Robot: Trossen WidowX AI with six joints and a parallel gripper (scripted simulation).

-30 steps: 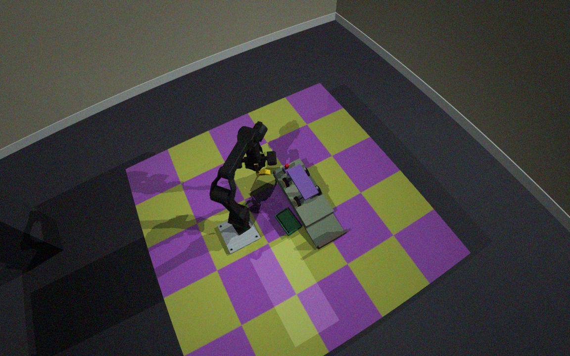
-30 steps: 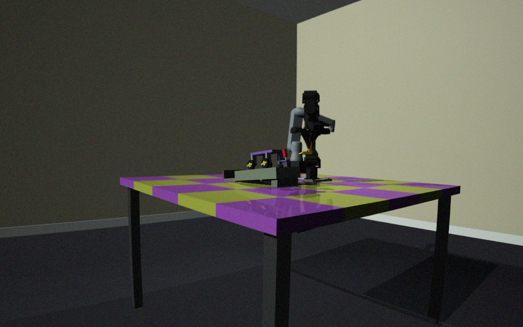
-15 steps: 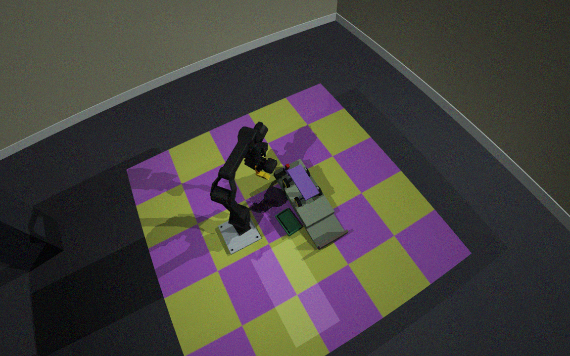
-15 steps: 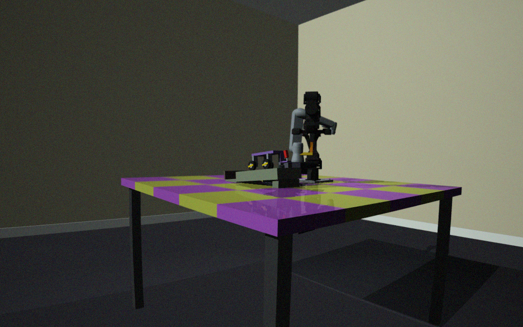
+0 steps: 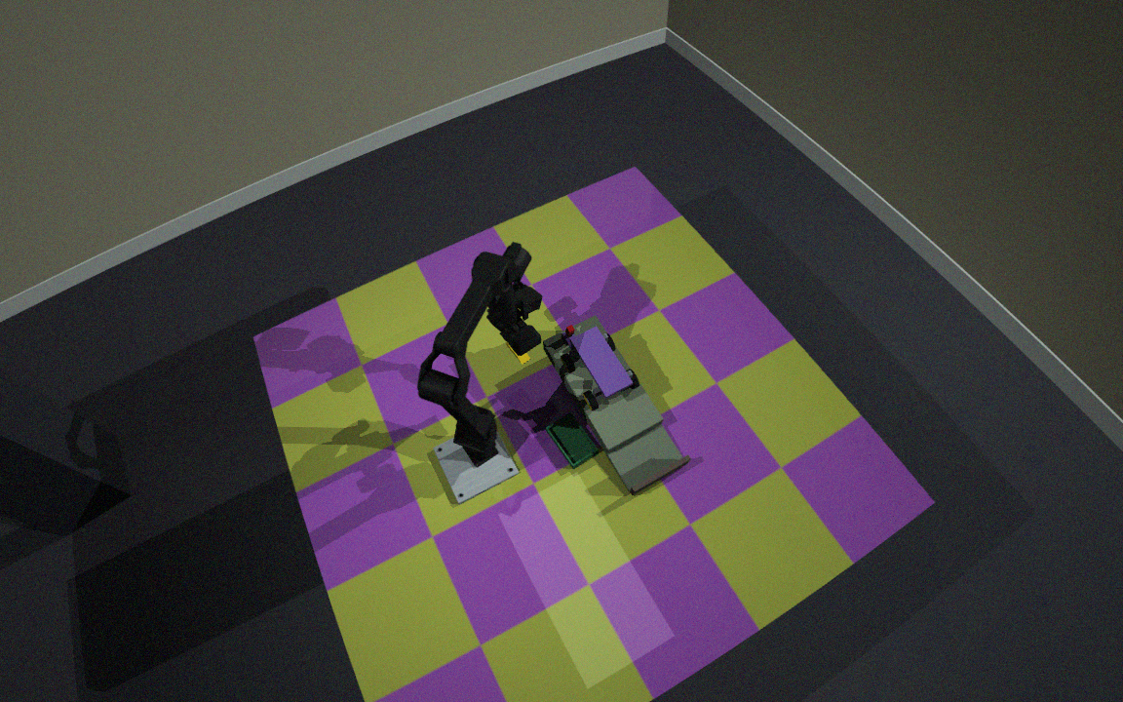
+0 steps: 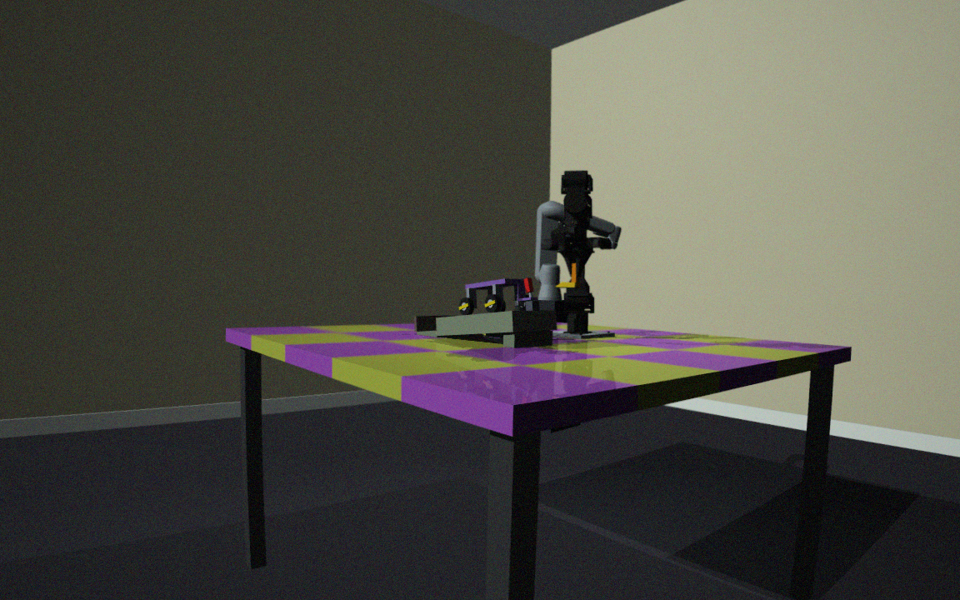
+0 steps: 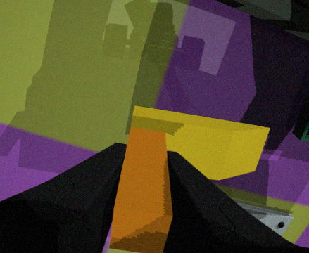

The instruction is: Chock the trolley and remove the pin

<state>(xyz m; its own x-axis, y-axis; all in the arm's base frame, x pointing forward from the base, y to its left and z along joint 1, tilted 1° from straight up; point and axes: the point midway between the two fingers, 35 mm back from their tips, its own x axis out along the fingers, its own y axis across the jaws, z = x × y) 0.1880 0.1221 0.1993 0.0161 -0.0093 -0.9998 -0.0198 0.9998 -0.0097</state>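
Right now the yellow chock is 20 mm to the right of my gripper tip and 10 mm below it. From my gripper tip the other things lie so: green tray (230 mm to the right, 180 mm below); then red-headed stop pin (130 mm ahead, 40 mm to the right, 40 mm below); then purple trolley (140 mm ahead, 160 mm to the right, 60 mm below).
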